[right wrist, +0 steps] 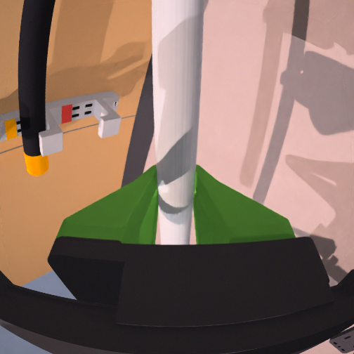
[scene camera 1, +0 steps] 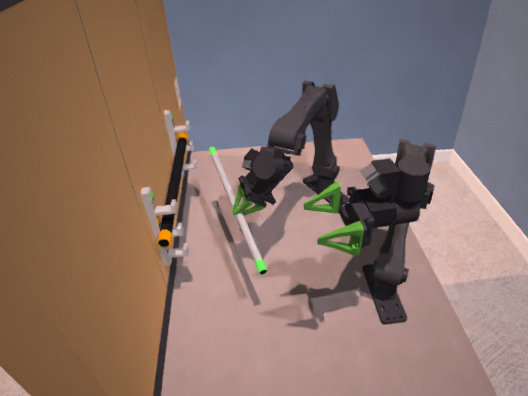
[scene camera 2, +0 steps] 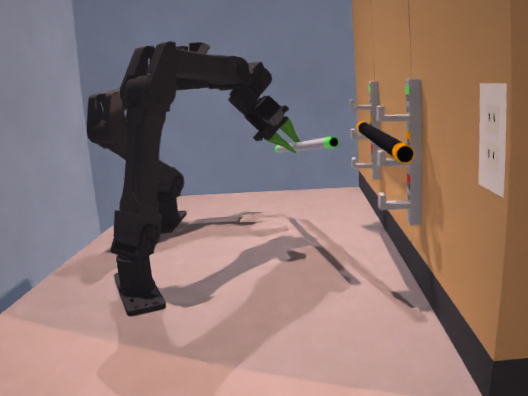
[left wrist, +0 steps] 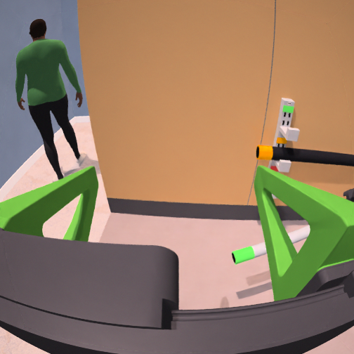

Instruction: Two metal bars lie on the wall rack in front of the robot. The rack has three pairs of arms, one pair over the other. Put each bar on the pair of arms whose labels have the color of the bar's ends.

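Frame: origin at the left arm's base, x right, y ahead, z up, level; centimetres.
Seen in the pictures: left gripper, fingertip midpoint: [scene camera 1: 310,222]; right gripper, fingertip midpoint: [scene camera 1: 235,214] [scene camera 2: 298,149]; left arm's base at its link origin: [scene camera 1: 383,293] [scene camera 2: 168,222]; right arm's base at its link origin: [scene camera 2: 138,291].
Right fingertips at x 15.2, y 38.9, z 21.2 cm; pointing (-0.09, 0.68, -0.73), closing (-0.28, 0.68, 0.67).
Pixels of each thing's top centre, then the offset from my right fingertips to it. Level surfaces: height alone.
- black bar with orange ends, top centre: [scene camera 2: 378,130] [scene camera 1: 174,176] dz +5.0, dx +13.5, dy +17.1 cm
- white outlet plate at its top centre: [scene camera 2: 492,83] dz +14.5, dx +64.9, dy +20.2 cm
- pinkish table top at its surface level: dz -21.2 cm
A white bar with green ends [scene camera 1: 225,181] [scene camera 2: 312,144] [left wrist: 243,255] [right wrist: 177,100] is in the air, apart from the rack. My right gripper [scene camera 1: 236,212] [scene camera 2: 297,146] [right wrist: 175,173] is shut on it near its middle. A black bar with orange ends [scene camera 1: 175,182] [scene camera 2: 382,140] [left wrist: 315,156] [right wrist: 32,75] lies on the rack's middle, orange-labelled pair of arms. The wall rack [scene camera 1: 149,207] [scene camera 2: 415,190] [left wrist: 286,102] has green labels at the top and red ones at the bottom. My left gripper [scene camera 1: 312,223] [left wrist: 175,174] is open and empty, back from the rack; scene camera 2 does not show its fingers.
The orange-brown wall [scene camera 1: 60,150] [scene camera 2: 460,240] [left wrist: 175,100] stands behind the rack and carries a white outlet plate [scene camera 2: 492,140]. The pinkish table top [scene camera 1: 240,345] [scene camera 2: 240,350] lies under both arms. A person in a green shirt [left wrist: 42,72] stands beyond the wall's edge.
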